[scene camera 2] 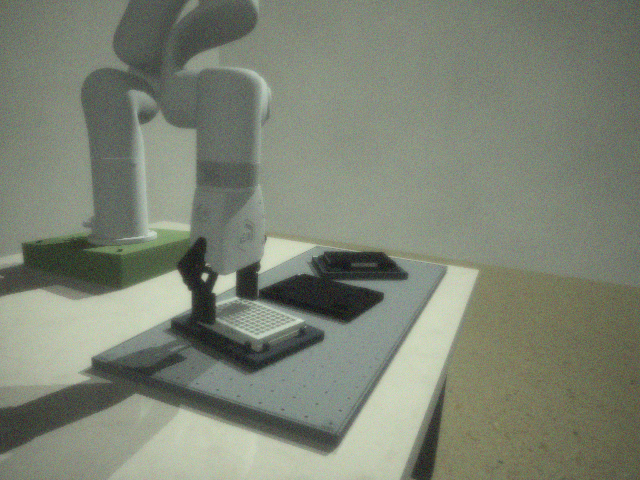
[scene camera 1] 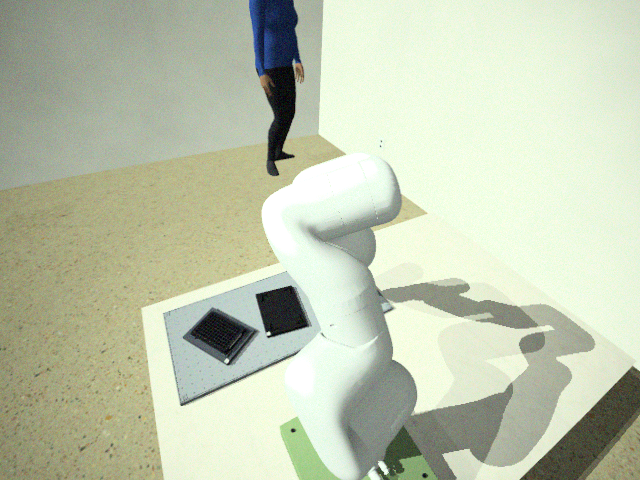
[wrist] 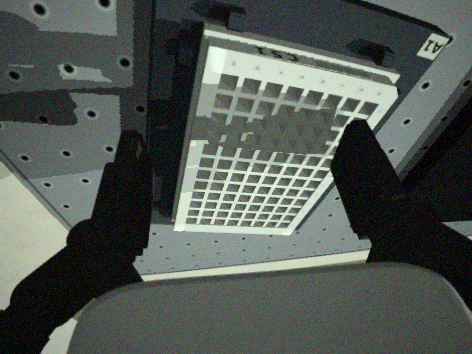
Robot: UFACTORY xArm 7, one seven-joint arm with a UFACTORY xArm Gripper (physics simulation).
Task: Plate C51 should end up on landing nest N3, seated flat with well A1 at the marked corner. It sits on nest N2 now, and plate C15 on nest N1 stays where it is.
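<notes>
White gridded plate C51 [scene camera 2: 261, 317] [wrist: 250, 170] lies on black nest N2 [scene camera 2: 312, 336] [wrist: 310, 25], whose A1 label shows at a corner in the wrist view. My gripper [scene camera 2: 226, 302] [wrist: 245, 148] is open, its fingers on either side of the plate. The left finger stands apart from the plate; the right one overlaps its edge in the wrist view. The arm hides gripper and C51 in scene camera 1. Black nest N3 [scene camera 1: 282, 311] [scene camera 2: 325, 297] bears no plate. Dark plate C15 [scene camera 1: 218, 330] [scene camera 2: 364, 257] sits on nest N1 [scene camera 1: 250, 333] [scene camera 2: 398, 274].
The nests stand on a grey perforated board [scene camera 1: 193, 379] [scene camera 2: 305, 397] on a pale table [scene camera 1: 217, 428] [scene camera 2: 392, 439]. The arm's green base [scene camera 1: 299, 449] [scene camera 2: 124, 263] stands beside the board. A person in blue [scene camera 1: 276, 38] stands beyond the table.
</notes>
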